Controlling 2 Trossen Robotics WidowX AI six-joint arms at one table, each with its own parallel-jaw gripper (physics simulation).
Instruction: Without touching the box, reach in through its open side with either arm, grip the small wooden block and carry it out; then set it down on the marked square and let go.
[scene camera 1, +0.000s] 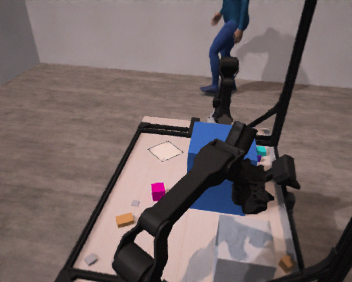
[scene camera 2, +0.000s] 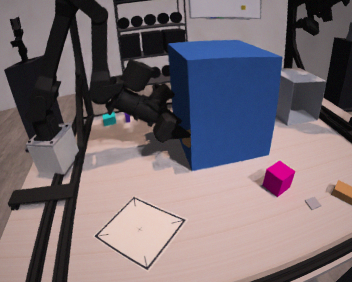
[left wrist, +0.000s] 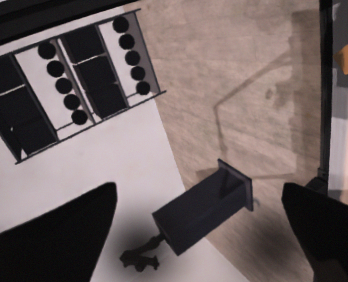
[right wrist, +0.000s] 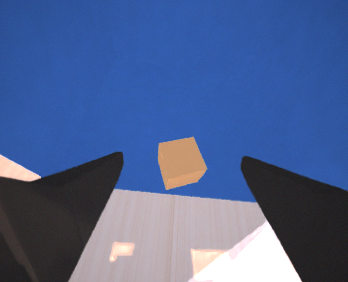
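The blue box (scene camera 1: 220, 197) (scene camera 2: 230, 110) stands on the table, its open side facing left in scene camera 2. The small wooden block (scene camera 2: 186, 142) (right wrist: 181, 162) is inside it; scene camera 2 shows a sliver at the box's left edge. My right gripper (scene camera 2: 187, 133) (right wrist: 182, 159) is open and empty, its fingertips at the open side. In the right wrist view the block shows beyond the fingertips, across the gap between them. My left gripper (left wrist: 199, 191) is open and empty, high and away from the block. The marked square (scene camera 1: 173, 155) (scene camera 2: 166, 244) is an outline on the table.
A magenta cube (scene camera 1: 158, 191) (scene camera 2: 278, 178), a small grey tile (scene camera 1: 135, 203) (scene camera 2: 313, 203) and an orange block (scene camera 1: 124, 219) (scene camera 2: 344, 192) lie beside the box. A grey box (scene camera 2: 305, 76) stands behind it in scene camera 2. A teal block (scene camera 2: 109, 119) lies behind the right arm.
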